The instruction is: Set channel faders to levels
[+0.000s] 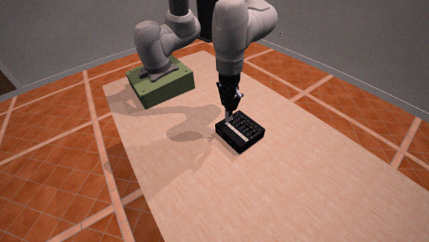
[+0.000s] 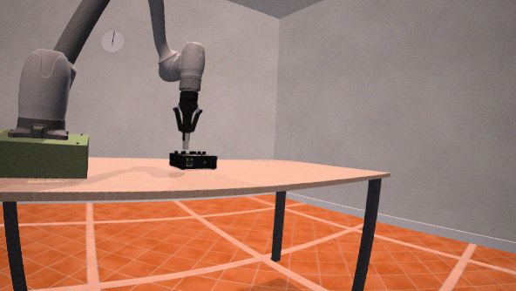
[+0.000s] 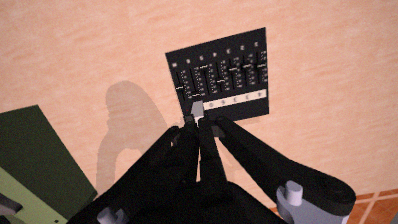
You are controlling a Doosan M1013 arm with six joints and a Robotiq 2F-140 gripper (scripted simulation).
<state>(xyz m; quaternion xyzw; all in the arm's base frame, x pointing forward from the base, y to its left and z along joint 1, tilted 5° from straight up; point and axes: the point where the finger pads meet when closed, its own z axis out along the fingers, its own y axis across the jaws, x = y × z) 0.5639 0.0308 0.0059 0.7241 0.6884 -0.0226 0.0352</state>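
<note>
My gripper is now 20 mm past the fader cap, 40 mm to the right of it and 40 mm above it.
</note>
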